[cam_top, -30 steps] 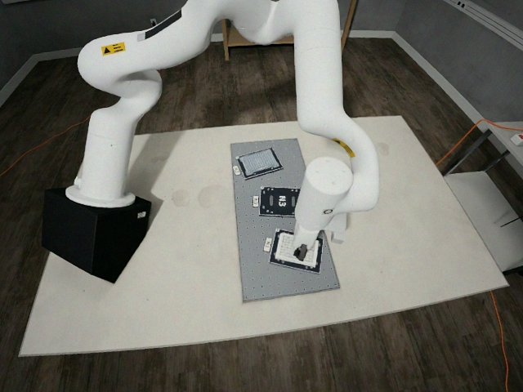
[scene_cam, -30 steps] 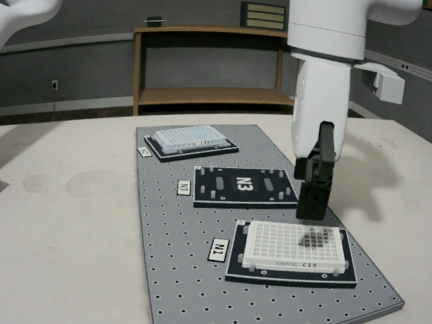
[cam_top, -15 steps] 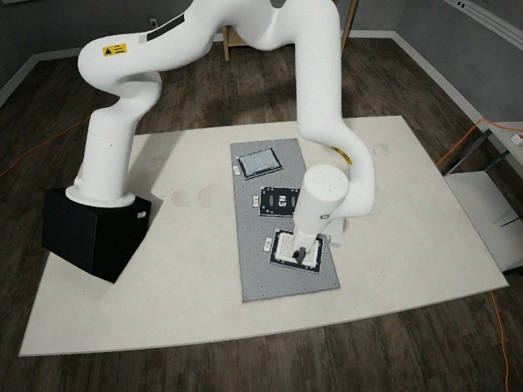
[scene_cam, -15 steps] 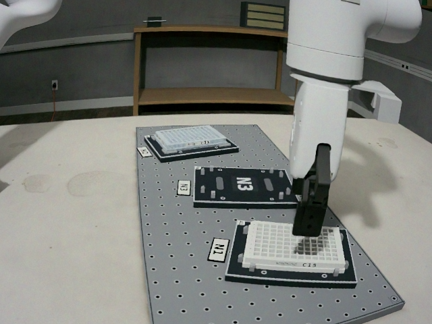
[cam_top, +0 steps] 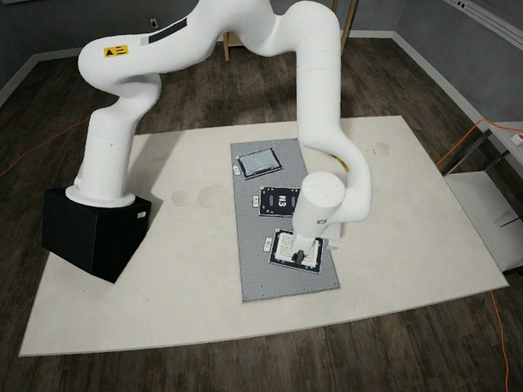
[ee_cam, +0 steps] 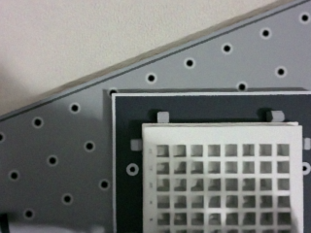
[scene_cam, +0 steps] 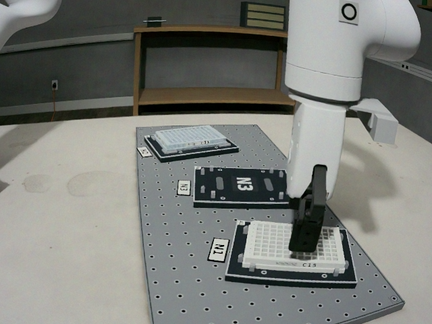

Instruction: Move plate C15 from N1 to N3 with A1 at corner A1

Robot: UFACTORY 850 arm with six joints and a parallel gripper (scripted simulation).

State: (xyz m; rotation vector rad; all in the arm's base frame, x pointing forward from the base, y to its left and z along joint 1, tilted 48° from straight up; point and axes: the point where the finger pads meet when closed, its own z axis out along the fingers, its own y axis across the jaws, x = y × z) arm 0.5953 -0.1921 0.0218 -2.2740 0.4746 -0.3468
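The white well plate C15 lies 4 cm below my hand. The rest, counted from my hand: clear plate C51: 12 cm behind, 37 cm to the left, 4 cm below; nest N3: 4 cm behind, 19 cm to the left, 5 cm below; nest N1: 5 cm below.
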